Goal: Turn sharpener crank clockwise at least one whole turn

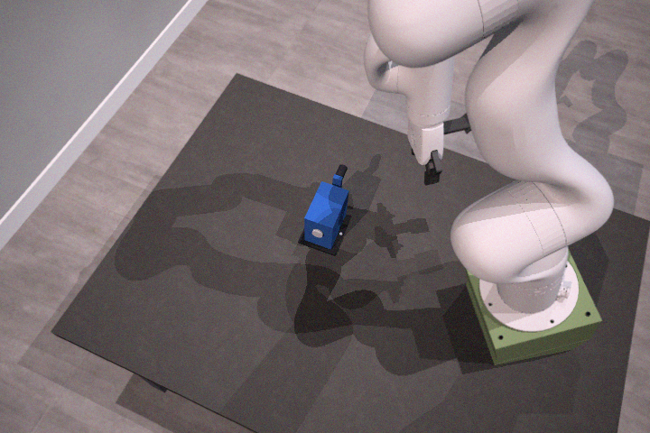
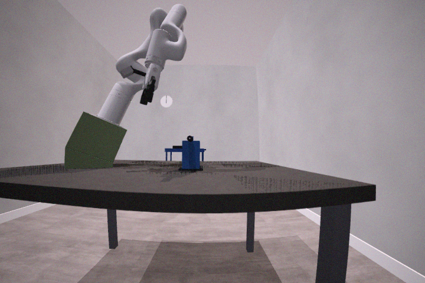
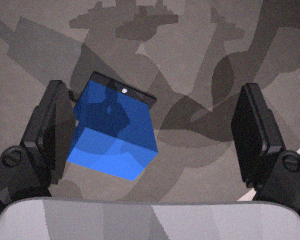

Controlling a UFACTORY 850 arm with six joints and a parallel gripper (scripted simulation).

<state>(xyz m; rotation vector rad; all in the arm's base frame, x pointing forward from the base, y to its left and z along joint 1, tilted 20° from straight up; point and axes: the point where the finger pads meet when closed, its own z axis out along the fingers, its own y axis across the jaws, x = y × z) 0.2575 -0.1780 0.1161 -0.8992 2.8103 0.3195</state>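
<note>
Now: hand 19 cm short of the black knob, 16 cm above it and 1 cm to the left of it. From my hand the other things lie so: crank (19 cm ahead, 17 cm below).
</note>
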